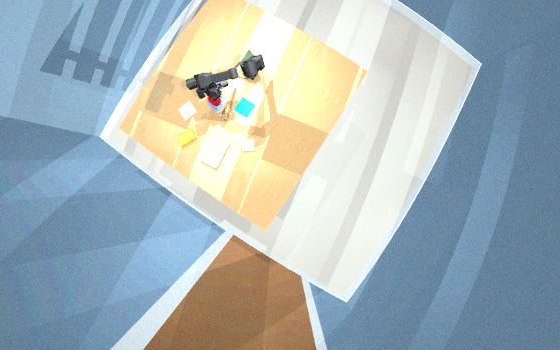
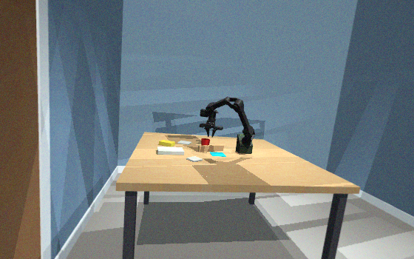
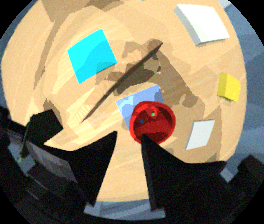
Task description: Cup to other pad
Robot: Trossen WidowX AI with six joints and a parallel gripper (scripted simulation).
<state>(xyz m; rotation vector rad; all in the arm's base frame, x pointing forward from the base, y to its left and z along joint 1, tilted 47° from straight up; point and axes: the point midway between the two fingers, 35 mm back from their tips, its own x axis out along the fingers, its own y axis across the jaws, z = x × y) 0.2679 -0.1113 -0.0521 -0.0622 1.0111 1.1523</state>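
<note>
Now: the red cup 30 mm ahead of my gripper tip, 20 mm to the right of it and 60 mm below it. The rest, counted from my gripper tip: cyan pad (10 mm behind, 170 mm to the left, 100 mm below); then pale blue pad (30 mm ahead, 20 mm to the right, 100 mm below); then yellow block (330 mm ahead, 90 mm to the right, 80 mm below).
</note>
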